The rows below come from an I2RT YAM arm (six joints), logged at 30 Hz.
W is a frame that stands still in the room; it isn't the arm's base.
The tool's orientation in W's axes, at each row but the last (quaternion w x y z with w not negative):
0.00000 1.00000 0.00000 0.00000
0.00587 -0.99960 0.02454 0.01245
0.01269 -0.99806 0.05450 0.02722
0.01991 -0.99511 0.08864 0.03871
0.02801 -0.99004 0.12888 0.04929
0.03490 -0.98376 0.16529 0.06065
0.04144 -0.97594 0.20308 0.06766
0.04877 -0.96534 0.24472 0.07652
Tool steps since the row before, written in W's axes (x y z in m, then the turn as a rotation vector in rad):
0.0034 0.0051 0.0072 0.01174 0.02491 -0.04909
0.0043 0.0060 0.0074 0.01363 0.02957 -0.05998
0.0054 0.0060 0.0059 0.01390 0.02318 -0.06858
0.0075 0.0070 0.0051 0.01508 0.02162 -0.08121
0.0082 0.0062 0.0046 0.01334 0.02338 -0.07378
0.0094 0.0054 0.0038 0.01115 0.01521 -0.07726
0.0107 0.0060 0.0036 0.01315 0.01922 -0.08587
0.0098 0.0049 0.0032 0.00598 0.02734 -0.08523
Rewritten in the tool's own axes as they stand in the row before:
0.0034 -0.0051 -0.0072 0.01174 -0.02491 0.04909
0.0038 -0.0063 -0.0074 0.01367 -0.02954 0.05999
0.0044 -0.0067 -0.0060 0.01511 -0.02302 0.06838
0.0057 -0.0084 -0.0053 0.01756 -0.02129 0.08080
0.0058 -0.0083 -0.0049 0.01466 -0.02285 0.07369
0.0066 -0.0084 -0.0043 0.01569 -0.01426 0.07665
0.0068 -0.0100 -0.0041 0.01722 -0.01827 0.08536
0.0057 -0.0092 -0.0037 0.00711 -0.02197 0.08668

